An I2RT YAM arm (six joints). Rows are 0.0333 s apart.
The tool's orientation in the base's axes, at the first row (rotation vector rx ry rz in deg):
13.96 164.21 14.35
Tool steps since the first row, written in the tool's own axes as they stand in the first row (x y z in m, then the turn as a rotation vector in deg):
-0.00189 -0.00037 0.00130 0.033 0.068 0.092
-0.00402 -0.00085 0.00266 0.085 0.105 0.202
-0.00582 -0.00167 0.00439 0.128 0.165 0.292
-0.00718 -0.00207 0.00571 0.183 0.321 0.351
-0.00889 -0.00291 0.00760 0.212 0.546 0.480
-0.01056 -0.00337 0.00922 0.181 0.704 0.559
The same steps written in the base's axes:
0.00209 -0.00052 -0.00086 0.003 0.086 -0.082
0.00442 -0.00118 -0.00175 -0.013 0.148 -0.192
0.00647 -0.00206 -0.00313 -0.021 0.227 -0.277
0.00806 -0.00250 -0.00415 -0.036 0.398 -0.316
0.01007 -0.00336 -0.00571 0.003 0.641 -0.403
0.01203 -0.00388 -0.00694 0.076 0.800 -0.441

